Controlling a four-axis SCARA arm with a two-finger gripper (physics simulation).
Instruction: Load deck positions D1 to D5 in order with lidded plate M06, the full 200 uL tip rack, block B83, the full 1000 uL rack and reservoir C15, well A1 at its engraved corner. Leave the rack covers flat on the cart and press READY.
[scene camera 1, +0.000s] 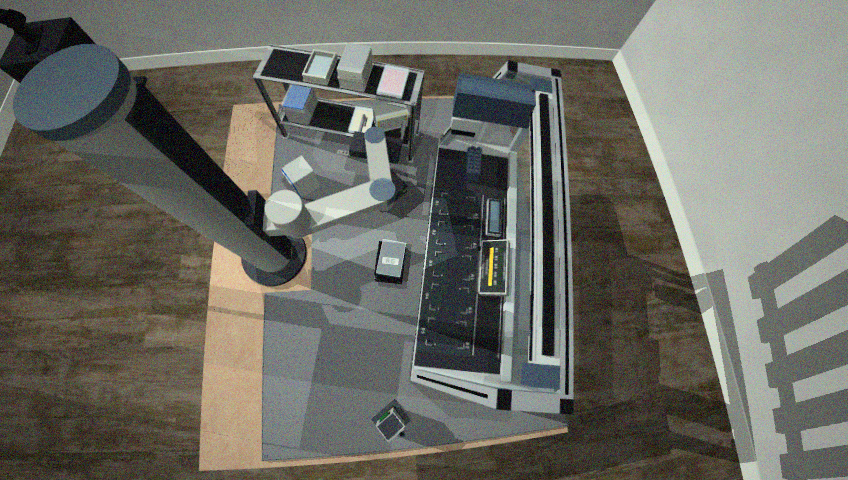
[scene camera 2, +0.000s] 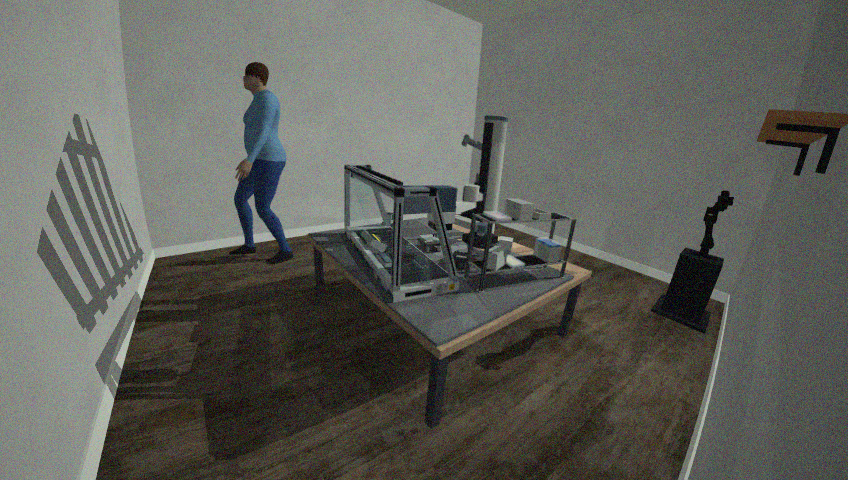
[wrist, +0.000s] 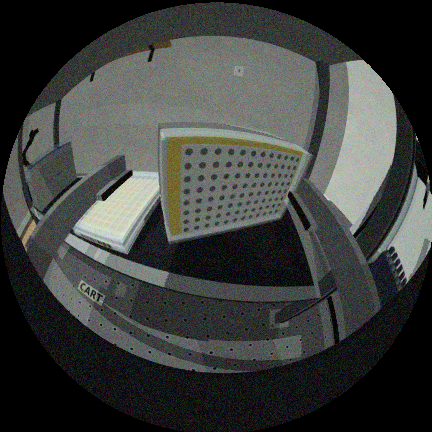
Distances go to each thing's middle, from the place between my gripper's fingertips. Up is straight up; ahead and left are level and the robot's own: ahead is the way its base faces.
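Scene:
The reservoir C15 (scene camera 1: 319, 68) is 70 mm to the left of my hand, and it is also 210 mm above my hand and 220 mm behind it.

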